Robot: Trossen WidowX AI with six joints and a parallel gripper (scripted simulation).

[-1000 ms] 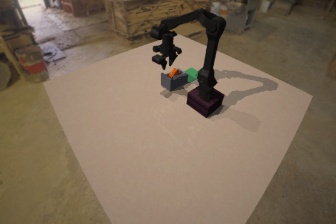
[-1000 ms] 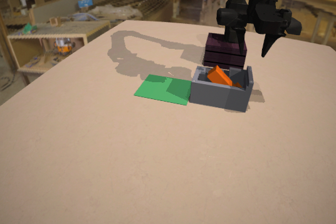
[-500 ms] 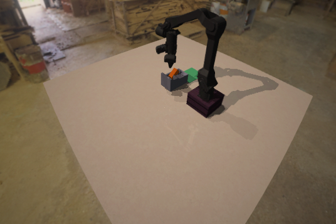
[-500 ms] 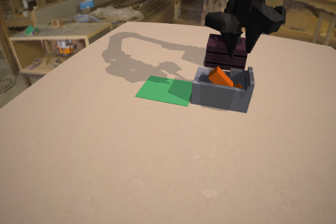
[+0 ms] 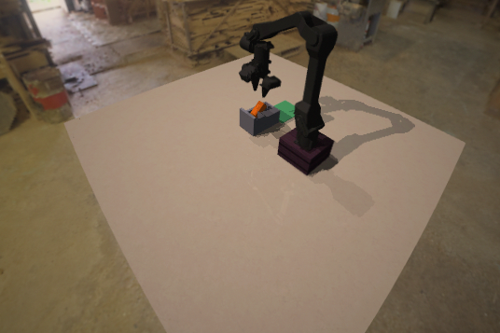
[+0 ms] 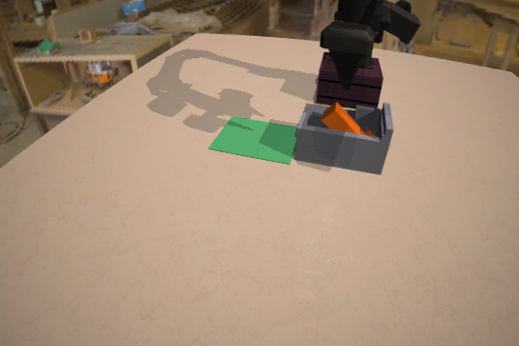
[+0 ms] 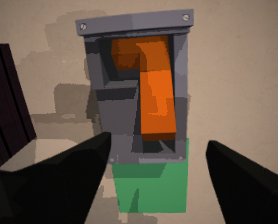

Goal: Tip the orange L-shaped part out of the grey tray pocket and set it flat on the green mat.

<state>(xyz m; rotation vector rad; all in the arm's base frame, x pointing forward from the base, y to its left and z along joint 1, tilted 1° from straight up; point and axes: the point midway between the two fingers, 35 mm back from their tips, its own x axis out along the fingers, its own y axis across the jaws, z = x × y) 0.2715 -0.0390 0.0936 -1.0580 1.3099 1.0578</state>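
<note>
Now: the orange L-shaped part 1 cm behind my gripper tip, 3 cm to the left of it and 10 cm below it. From my gripper tip the other things lie so: green mat: 3 cm behind, 15 cm to the right, 16 cm below.
</note>
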